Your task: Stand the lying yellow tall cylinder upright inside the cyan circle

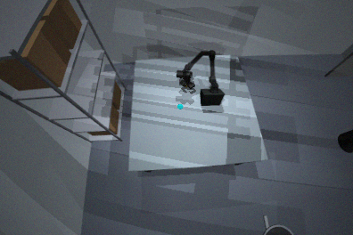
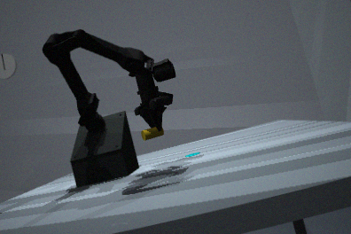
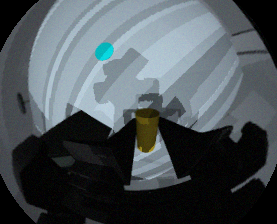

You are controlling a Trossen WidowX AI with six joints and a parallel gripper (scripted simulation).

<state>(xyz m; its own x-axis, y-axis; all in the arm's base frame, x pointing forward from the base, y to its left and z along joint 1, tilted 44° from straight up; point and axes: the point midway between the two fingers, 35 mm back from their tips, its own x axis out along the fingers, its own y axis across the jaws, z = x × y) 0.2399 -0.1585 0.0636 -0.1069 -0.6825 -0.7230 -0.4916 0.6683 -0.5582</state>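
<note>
Now: gripper tip 170 mm to the right of the cyan circle, 120 mm above it and 90 mm short of it. The rest, counted from my gripper tip: yellow tall cylinder: 20 mm behind, 10 mm to the right.
</note>
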